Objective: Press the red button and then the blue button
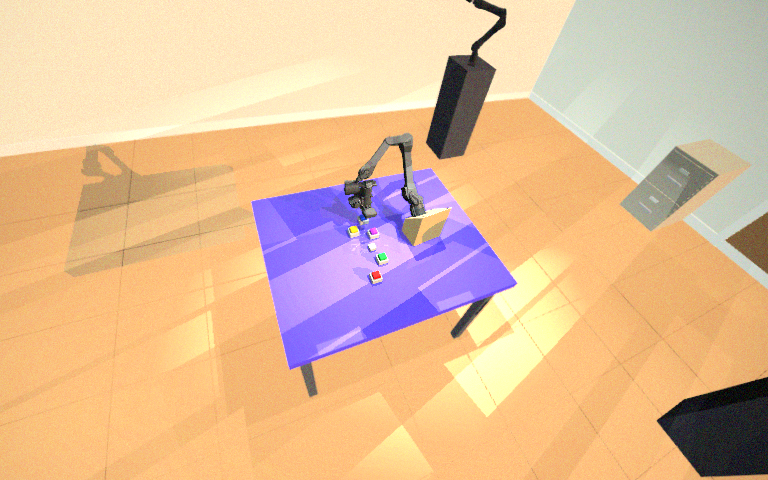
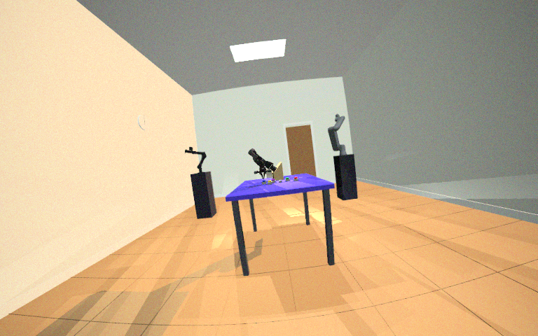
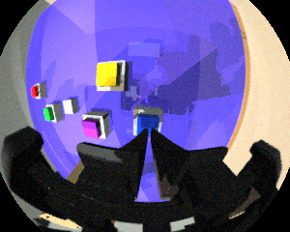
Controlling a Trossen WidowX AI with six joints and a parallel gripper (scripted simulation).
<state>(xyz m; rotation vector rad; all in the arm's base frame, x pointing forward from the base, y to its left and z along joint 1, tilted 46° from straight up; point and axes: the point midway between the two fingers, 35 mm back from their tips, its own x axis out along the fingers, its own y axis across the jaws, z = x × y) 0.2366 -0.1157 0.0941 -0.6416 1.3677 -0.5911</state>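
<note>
Now: gripper tip 20 mm above the blue button. Also, from my gripper tip: yellow button (70 mm ahead, 70 mm to the left, 20 mm below); small white block (20 mm ahead, 180 mm to the left, 40 mm below); purple button (20 mm behind, 110 mm to the left, 20 mm below).
</note>
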